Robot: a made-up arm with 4 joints.
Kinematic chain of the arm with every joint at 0, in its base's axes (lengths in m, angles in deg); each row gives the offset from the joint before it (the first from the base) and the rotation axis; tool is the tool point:
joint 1: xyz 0 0 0.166 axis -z
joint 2: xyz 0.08 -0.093 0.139 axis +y
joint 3: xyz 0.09 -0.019 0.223 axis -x
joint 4: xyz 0 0 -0.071 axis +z
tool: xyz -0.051 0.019 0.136
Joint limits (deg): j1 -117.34..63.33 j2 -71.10..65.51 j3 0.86..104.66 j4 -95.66..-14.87
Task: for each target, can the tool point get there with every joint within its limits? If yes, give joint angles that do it. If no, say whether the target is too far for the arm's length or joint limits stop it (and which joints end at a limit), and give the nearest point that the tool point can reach.
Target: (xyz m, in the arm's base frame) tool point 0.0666 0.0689 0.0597
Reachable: no: joint limits stop it (at a limit: joint 2, joint 3, joint 4) | nearest point 0.1939 0.2006 0.2673 | short by 0.277 m
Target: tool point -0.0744 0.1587 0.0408
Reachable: no: joint limits stop it (at a limit: joint 1, joint 2, joint 3, joint 4) | nearest point -0.0704 0.2700 0.2673 | short by 0.252 m
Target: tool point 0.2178 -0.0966 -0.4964
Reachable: no: too far | nearest point 0.2551 -0.1131 0.2673 | short by 0.765 m
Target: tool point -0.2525 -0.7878 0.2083
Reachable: no: too far | nearest point 0.1189 -0.3752 0.3204 | short by 0.566 m
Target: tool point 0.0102 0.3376 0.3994
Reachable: yes | joints -94.99 54.57 23.03 -49.35
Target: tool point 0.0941 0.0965 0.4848
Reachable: yes | joints -67.10 -3.95 92.62 -33.31
